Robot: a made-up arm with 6 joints. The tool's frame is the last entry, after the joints. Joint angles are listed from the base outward.
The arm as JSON. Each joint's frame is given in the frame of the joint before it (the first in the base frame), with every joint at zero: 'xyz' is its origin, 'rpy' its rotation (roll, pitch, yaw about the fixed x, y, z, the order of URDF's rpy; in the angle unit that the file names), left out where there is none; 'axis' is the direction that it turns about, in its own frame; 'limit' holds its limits. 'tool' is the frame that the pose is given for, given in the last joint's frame.
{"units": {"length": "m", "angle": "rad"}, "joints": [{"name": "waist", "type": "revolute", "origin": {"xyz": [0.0, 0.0, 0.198]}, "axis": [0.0, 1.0, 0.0], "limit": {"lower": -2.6, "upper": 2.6}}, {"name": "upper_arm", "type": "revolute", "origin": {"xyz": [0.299, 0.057, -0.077]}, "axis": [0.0, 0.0, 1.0], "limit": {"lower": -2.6, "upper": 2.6}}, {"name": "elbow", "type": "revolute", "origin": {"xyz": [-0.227, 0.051, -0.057]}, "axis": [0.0, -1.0, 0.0], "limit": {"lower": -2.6, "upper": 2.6}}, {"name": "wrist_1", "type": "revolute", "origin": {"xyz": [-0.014, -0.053, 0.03]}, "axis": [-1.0, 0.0, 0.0], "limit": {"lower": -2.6, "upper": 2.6}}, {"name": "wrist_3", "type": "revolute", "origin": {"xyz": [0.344, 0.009, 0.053]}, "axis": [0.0, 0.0, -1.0], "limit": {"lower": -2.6, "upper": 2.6}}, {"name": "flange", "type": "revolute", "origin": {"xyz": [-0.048, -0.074, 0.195]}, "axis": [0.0, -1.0, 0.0], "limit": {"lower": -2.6, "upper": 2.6}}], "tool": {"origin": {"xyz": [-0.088, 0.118, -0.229]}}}
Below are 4 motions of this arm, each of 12 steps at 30 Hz.
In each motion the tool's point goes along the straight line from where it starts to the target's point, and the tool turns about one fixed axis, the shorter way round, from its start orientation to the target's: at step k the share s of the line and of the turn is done. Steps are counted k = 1, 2, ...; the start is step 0. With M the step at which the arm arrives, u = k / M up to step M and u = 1 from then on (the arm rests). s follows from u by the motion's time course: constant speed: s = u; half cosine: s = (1 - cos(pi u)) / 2; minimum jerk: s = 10 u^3 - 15 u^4 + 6 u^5.
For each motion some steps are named. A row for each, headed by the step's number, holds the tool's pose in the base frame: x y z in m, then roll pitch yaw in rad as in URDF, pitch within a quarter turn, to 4 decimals.
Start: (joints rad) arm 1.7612 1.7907 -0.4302 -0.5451 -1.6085 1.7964
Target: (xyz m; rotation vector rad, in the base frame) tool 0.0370 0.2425 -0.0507 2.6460 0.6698 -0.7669
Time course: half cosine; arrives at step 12
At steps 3, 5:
3: 0.0042 0.2051 -0.0170 -2.7939 0.7888 0.6591
5: 0.0128 0.2149 -0.0259 -2.9493 0.7486 0.5842

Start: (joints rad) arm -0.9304 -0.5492 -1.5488 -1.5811 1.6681 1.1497
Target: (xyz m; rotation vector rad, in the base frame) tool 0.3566 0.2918 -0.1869 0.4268 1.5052 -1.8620
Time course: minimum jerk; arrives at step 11
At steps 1, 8, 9, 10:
1: 0.3963 0.1556 -0.1031 -1.0144 0.7040 -2.3247
8: 0.3618 0.2741 -0.1760 -1.1843 0.6985 -2.6777
9: 0.3584 0.2856 -0.1831 -1.2004 0.6956 -2.7116
10: 0.3569 0.2909 -0.1863 -1.2077 0.6941 -2.7271

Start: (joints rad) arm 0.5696 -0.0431 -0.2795 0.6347 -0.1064 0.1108
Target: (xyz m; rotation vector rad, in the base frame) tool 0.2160 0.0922 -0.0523 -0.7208 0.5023 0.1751
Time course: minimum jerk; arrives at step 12
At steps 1, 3, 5, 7, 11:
1: 0.1434 0.0950 -0.1069 -0.5008 0.8131 0.1585
3: 0.1506 0.0947 -0.1015 -0.5310 0.7858 0.1343
5: 0.1683 0.0940 -0.0881 -0.5985 0.7164 0.0820
7: 0.1907 0.0932 -0.0713 -0.6719 0.6256 0.0283
11: 0.2156 0.0922 -0.0526 -0.7419 0.5214 -0.0186

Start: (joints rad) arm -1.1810 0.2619 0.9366 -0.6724 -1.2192 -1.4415
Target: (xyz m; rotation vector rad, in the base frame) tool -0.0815 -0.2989 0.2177 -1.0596 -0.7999 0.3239
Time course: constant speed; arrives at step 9
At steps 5, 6, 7, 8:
5: -0.0483 -0.3295 0.3049 -1.5257 -0.3587 0.8764
6: -0.0566 -0.3219 0.2831 -1.4698 -0.3824 0.8389
7: -0.0649 -0.3142 0.2613 -1.4124 -0.4041 0.7997
8: -0.0732 -0.3066 0.2395 -1.3536 -0.4236 0.7588

